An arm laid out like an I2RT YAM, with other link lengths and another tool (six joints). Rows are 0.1 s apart.
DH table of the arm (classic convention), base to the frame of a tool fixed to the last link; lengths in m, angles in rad. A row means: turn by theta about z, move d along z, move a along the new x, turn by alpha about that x. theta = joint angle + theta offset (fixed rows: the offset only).
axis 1: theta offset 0, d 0.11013, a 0.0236, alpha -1.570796
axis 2: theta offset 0, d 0, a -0.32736, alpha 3.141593
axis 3: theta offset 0.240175, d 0, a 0.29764, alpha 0
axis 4: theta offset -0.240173, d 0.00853, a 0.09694, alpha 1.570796
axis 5: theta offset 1.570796, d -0.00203, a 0, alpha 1.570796
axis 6: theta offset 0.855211, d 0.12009, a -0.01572, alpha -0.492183
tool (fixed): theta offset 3.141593, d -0.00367, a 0, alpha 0
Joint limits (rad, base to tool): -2.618..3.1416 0..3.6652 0..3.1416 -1.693..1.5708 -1.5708..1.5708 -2.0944..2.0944
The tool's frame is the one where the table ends.
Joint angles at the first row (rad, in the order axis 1, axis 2, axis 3, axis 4, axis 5, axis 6):
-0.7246, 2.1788, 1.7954, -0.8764, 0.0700, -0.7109
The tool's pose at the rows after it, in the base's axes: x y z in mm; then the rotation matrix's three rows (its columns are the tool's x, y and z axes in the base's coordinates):
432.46, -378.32, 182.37; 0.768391, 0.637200, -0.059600; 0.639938, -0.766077, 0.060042; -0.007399, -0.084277, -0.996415
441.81, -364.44, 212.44; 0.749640, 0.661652, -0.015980; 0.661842, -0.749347, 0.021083; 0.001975, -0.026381, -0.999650
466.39, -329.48, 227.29; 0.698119, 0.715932, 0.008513; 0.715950, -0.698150, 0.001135; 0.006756, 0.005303, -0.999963
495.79, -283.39, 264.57; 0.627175, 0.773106, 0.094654; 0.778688, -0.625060, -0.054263; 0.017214, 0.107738, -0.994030
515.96, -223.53, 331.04; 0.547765, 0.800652, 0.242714; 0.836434, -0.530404, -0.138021; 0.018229, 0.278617, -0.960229
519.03, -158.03, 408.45; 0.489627, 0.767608, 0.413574; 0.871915, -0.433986, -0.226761; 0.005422, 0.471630, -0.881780
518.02, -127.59, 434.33; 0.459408, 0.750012, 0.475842; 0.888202, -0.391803, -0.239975; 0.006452, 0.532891, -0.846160
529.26, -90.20, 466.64; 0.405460, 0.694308, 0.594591; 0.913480, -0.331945, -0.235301; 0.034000, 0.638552, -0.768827
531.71, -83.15, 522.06; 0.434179, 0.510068, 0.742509; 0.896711, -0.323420, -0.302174; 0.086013, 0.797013, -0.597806
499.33, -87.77, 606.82; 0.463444, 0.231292, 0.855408; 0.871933, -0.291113, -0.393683; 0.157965, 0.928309, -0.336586
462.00, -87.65, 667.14; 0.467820, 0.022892, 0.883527; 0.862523, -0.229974, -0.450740; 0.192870, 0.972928, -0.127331
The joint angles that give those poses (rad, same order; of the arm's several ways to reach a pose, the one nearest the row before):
-0.7162, 2.0964, 1.8030, -0.8753, 0.0700, -0.7109
-0.6872, 2.0491, 1.8129, -0.8738, 0.0700, -0.7109
-0.6124, 2.0232, 1.8130, -0.8677, 0.0704, -0.7109
-0.5152, 1.9644, 1.8130, -0.8234, 0.0776, -0.7109
-0.3969, 1.8591, 1.8130, -0.7567, 0.1146, -0.7113
-0.2642, 1.7409, 1.8153, -0.6758, 0.2024, -0.7116
-0.2024, 1.7020, 1.8160, -0.6468, 0.2352, -0.7113
-0.1249, 1.6821, 1.8160, -0.5331, 0.2581, -0.7113
-0.0936, 1.6566, 1.8084, -0.3119, 0.3401, -0.7143
-0.0921, 1.5951, 1.8129, -0.0620, 0.4149, -0.7582
-0.0921, 1.5505, 1.8202, 0.1257, 0.4458, -0.8261

